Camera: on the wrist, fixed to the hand. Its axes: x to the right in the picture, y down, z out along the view.
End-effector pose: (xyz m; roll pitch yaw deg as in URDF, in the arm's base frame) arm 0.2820 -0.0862 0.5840 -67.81 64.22 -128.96
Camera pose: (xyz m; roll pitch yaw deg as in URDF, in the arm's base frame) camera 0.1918 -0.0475 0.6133 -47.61 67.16 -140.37
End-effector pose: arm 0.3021 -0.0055 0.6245 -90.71 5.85 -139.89
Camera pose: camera 0.2610 0.0550 0.6962 -60.72 7.18 -145.29
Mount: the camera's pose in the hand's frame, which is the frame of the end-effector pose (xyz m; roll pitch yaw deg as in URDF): -0.0148 -0.0697 -0.0736 30.67 5.34 1.43
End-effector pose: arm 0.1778 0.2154 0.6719 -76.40 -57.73 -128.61
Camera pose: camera 0.1406 0.3098 0.6863 -38.77 -54.79 -137.05
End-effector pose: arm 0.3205 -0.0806 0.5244 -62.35 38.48 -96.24
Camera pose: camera 0.2229 -0.0755 0.5552 -35.30 42.10 -101.72
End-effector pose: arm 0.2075 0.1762 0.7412 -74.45 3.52 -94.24
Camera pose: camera 0.1190 0.1947 0.7894 -44.26 6.31 -99.03
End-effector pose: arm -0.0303 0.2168 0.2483 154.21 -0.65 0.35
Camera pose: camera -0.0461 0.3115 0.2841 -175.25 -6.08 1.39
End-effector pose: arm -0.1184 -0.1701 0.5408 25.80 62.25 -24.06
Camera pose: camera -0.2153 -0.1605 0.5089 64.48 66.18 -15.10
